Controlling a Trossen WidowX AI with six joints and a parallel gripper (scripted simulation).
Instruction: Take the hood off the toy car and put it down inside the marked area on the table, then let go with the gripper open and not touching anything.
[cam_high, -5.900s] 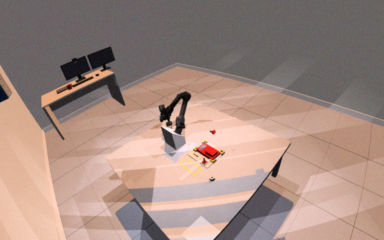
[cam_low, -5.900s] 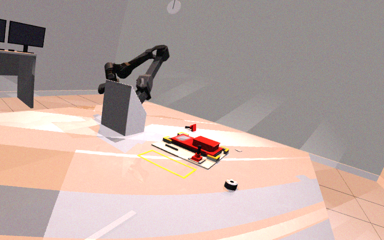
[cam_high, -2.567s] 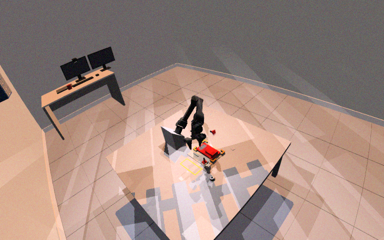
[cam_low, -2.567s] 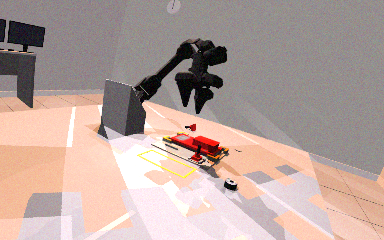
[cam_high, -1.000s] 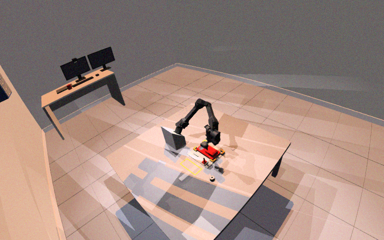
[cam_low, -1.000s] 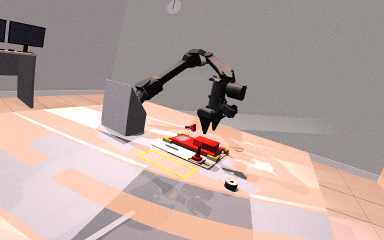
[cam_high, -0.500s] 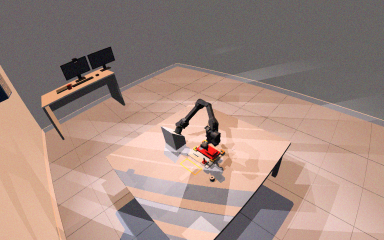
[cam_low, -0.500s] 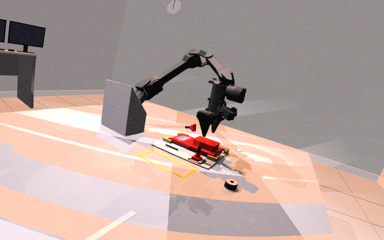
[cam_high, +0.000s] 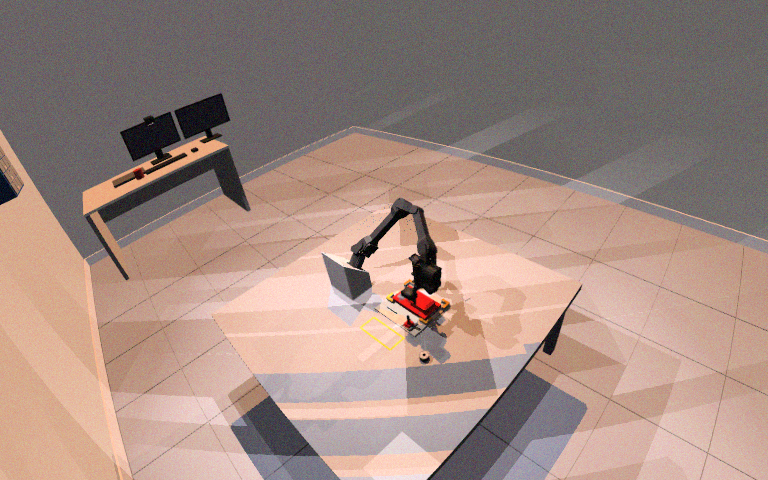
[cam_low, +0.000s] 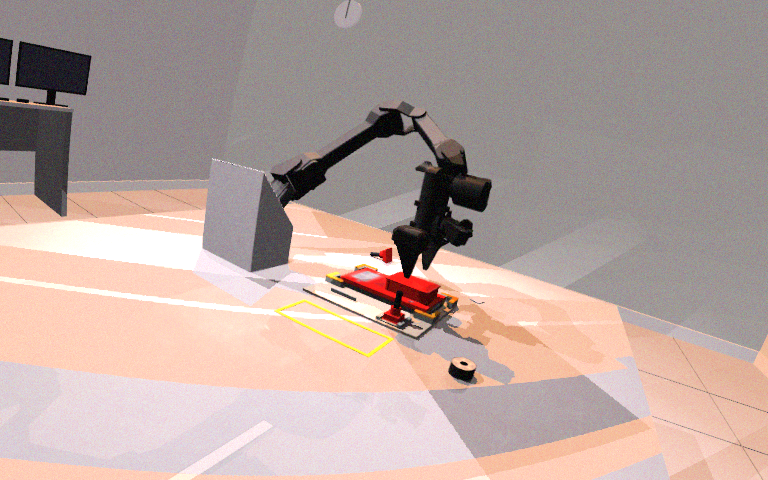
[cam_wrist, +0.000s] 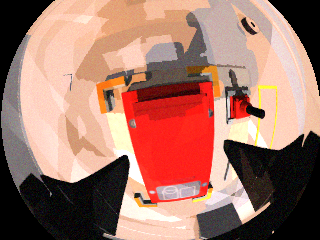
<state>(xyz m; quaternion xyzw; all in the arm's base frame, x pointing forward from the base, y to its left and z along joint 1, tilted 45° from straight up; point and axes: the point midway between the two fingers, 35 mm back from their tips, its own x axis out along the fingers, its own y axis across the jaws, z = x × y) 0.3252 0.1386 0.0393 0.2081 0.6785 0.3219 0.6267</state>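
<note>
Right now my gripper tip is 30 mm above the hood. The rest, counted from my gripper tip: white wheel (200 mm ahead, 170 mm to the right, 60 mm below).
</note>
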